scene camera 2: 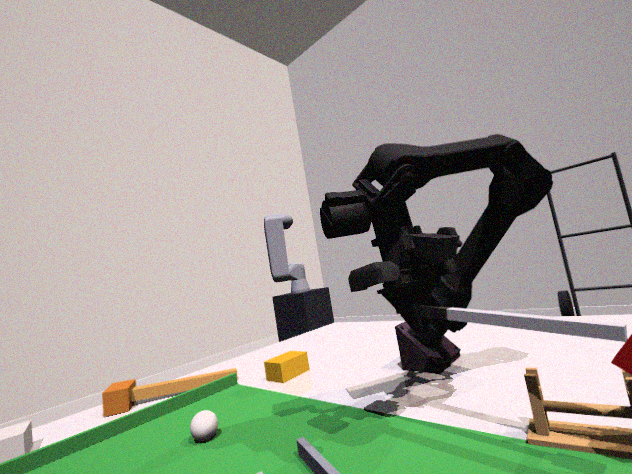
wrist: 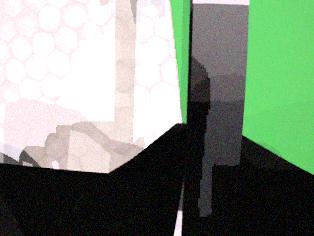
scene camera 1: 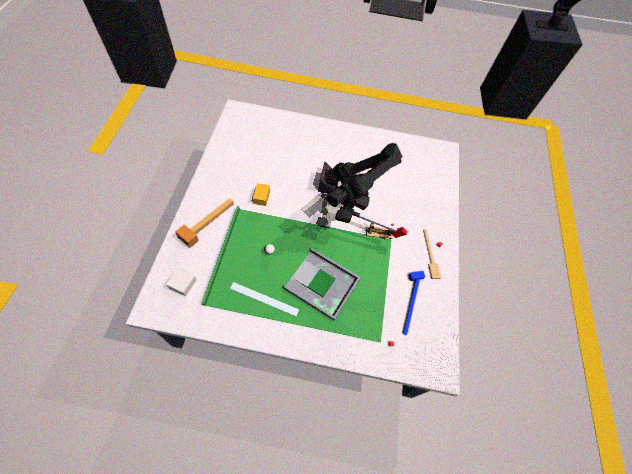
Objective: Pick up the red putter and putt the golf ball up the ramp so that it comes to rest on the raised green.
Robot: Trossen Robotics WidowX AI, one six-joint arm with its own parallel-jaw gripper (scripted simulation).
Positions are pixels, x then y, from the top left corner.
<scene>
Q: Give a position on an orange mallet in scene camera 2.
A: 119,397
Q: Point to a yellow block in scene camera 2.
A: At 283,368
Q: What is the gripper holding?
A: A red putter.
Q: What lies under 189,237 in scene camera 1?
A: An orange mallet.
</scene>
